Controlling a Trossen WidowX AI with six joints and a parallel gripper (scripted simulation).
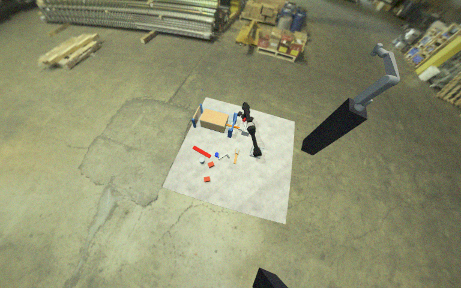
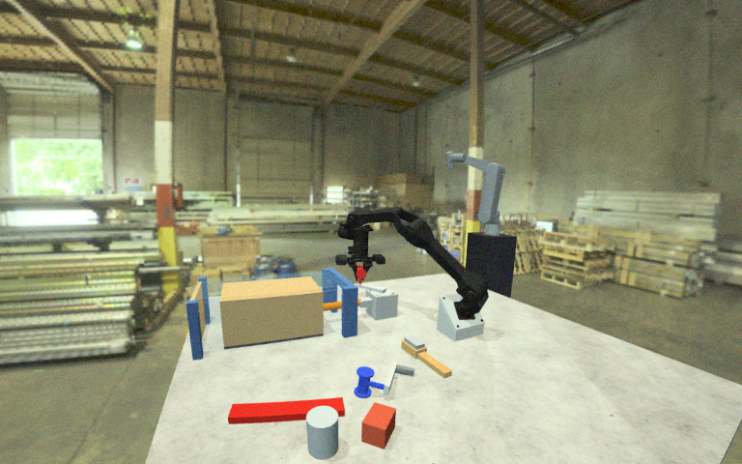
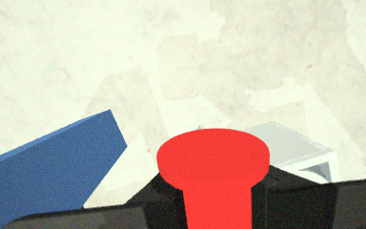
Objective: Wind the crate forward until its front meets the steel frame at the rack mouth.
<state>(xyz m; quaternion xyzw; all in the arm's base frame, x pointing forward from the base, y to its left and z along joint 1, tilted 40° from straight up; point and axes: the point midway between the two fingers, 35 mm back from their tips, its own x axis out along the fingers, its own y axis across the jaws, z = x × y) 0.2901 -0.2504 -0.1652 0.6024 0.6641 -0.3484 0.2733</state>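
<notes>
My gripper tip is 2 cm past the red-knobbed winch handle, 3 cm to the right of it and 1 cm above it. Round my gripper tip: blue frame: 9 cm ahead, 11 cm to the left, 1 cm below; red knob: 1 cm to the left, 2 cm above; grey winch: 8 cm behind, 7 cm to the left, 8 cm below.
</notes>
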